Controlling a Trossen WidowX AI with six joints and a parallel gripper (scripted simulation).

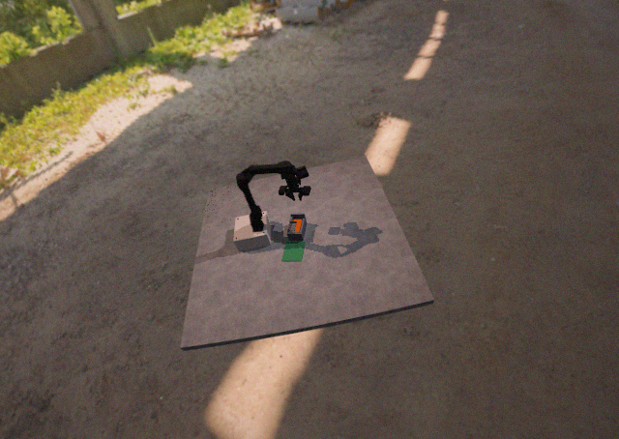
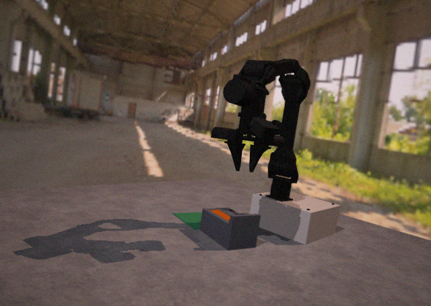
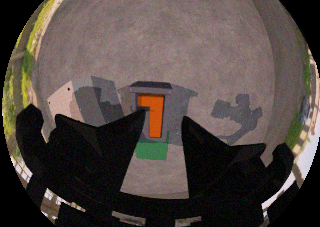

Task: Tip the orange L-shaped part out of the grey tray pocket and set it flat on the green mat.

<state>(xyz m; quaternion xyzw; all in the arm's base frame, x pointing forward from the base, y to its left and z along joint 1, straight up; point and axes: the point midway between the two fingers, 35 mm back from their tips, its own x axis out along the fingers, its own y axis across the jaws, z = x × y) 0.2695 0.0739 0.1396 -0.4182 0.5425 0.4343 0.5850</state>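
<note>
Now: the orange L-shaped part 4 cm behind my gripper tip, 5 cm to the right of it and 15 cm below it. Round my gripper tip: green mat: 7 cm behind, 22 cm to the right, 22 cm below.
</note>
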